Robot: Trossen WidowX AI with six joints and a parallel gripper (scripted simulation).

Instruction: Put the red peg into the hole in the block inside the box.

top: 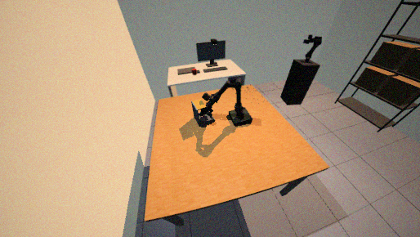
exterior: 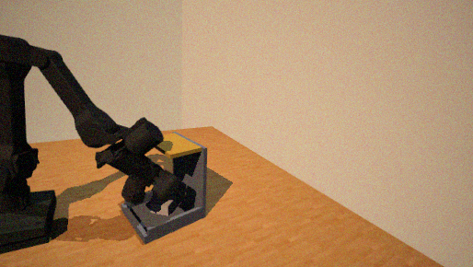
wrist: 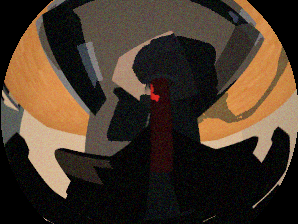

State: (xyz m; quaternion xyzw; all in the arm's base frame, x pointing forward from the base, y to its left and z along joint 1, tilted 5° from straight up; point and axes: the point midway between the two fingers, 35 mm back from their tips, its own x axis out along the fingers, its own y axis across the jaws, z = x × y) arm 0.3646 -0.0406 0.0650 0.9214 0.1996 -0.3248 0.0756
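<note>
The red peg lies 3 cm behind my gripper tip, 1 cm to the right of it and 1 cm below it. Also, from my gripper tip: back wall 4 cm ahead, 4 cm above, 1 cm to the left; then yellow roof 13 cm above, 1 cm to the right.
</note>
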